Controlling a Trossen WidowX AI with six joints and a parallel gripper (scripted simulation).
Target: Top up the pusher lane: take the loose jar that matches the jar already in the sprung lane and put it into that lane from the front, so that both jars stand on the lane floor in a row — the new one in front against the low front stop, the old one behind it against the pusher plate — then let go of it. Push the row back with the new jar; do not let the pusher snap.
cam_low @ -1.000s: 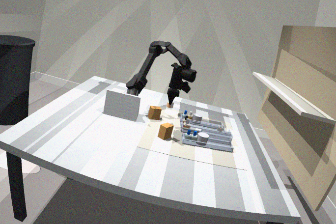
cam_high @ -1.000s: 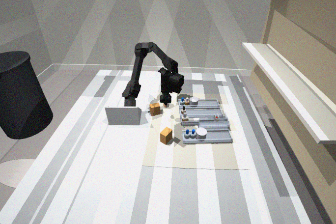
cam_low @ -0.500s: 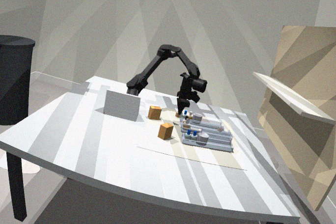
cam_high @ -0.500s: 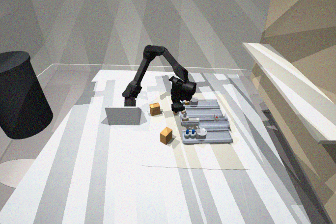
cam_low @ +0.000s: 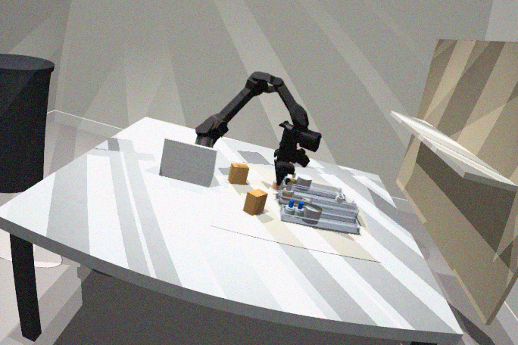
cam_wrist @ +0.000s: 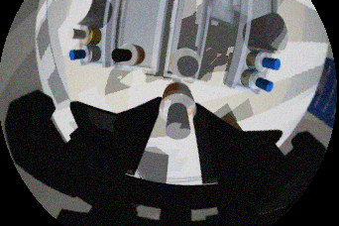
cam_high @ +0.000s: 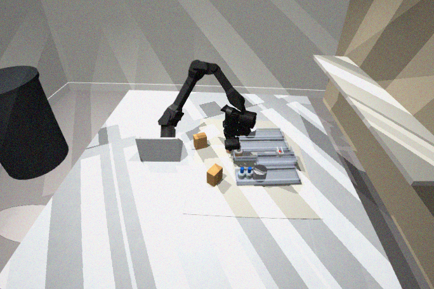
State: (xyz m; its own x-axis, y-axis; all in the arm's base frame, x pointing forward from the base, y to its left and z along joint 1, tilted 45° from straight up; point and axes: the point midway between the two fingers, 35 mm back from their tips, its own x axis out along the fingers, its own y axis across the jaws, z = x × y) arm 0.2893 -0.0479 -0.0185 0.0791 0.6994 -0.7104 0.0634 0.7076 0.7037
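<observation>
Now: the grey lane rack 19 cm ahead of my gripper tip, 4 cm to the right of it and 5 cm below it. From my gripper tip the other things lie so: shelf (55 cm ahead, 8 cm to the right, 30 cm above).
</observation>
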